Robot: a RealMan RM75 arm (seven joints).
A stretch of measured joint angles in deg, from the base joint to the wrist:
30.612, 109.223, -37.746, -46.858, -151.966, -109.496, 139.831
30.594, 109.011, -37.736, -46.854, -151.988, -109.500, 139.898
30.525, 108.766, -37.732, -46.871, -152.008, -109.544, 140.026
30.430, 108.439, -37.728, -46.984, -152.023, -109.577, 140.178
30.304, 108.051, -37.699, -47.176, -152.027, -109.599, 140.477
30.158, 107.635, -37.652, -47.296, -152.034, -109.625, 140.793
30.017, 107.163, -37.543, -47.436, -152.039, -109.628, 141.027
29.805, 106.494, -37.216, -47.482, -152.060, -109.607, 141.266
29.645, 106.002, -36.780, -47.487, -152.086, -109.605, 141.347
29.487, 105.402, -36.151, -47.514, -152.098, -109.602, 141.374
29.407, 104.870, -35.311, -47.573, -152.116, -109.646, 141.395
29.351, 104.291, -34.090, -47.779, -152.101, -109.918, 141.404
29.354, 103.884, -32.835, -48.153, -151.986, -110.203, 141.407
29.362, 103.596, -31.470, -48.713, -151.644, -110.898, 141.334
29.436, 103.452, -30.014, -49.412, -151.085, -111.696, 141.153
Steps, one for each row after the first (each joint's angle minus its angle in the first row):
-0.018, -0.212, 0.010, 0.004, -0.022, -0.004, 0.067
-0.087, -0.457, 0.014, -0.013, -0.042, -0.048, 0.195
-0.182, -0.784, 0.018, -0.126, -0.057, -0.081, 0.347
-0.308, -1.172, 0.047, -0.318, -0.061, -0.103, 0.646
-0.454, -1.588, 0.094, -0.438, -0.068, -0.129, 0.962
-0.595, -2.060, 0.203, -0.578, -0.073, -0.132, 1.196
-0.807, -2.729, 0.530, -0.624, -0.094, -0.111, 1.435
-0.967, -3.221, 0.966, -0.629, -0.120, -0.109, 1.516
-1.125, -3.821, 1.595, -0.656, -0.132, -0.106, 1.543
-1.205, -4.353, 2.435, -0.715, -0.150, -0.150, 1.564
-1.261, -4.932, 3.656, -0.921, -0.135, -0.422, 1.573
-1.258, -5.339, 4.911, -1.295, -0.020, -0.707, 1.576
-1.250, -5.627, 6.276, -1.855, 0.322, -1.402, 1.503
-1.176, -5.771, 7.732, -2.554, 0.881, -2.200, 1.322

